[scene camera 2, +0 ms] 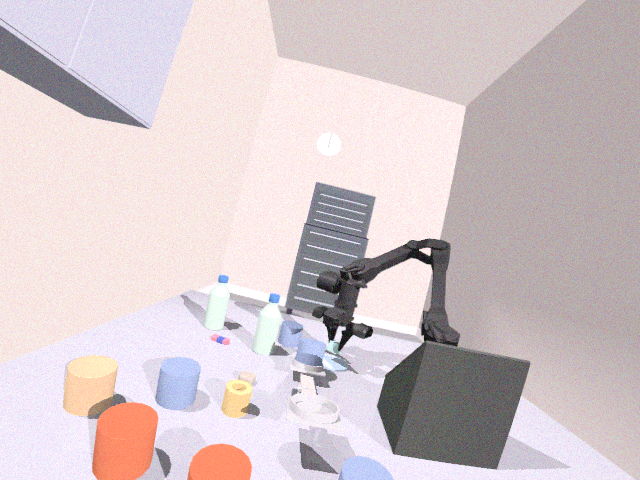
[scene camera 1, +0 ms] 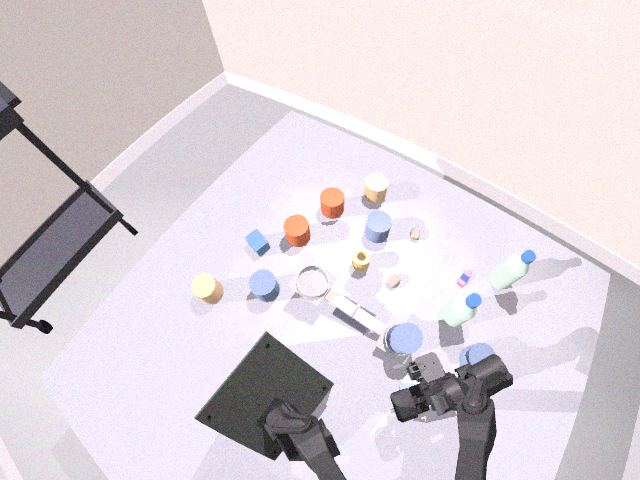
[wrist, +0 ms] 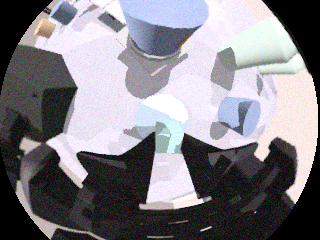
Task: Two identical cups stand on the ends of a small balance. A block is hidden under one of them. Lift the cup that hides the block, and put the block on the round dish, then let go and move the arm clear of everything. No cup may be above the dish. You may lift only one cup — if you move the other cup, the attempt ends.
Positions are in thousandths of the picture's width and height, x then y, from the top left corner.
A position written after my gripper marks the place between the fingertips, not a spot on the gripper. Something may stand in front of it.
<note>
My gripper (scene camera 1: 665, 818) carries a block (wrist: 530, 569). Further things: a yellow ring (scene camera 2: 371, 824).
My gripper shows as well in scene camera 2 (scene camera 2: 523, 726) and in the wrist view (wrist: 523, 560). Scene camera 1 misses the block, which is hidden by my gripper. The wrist view does not show the yellow ring: it is out of frame.
</note>
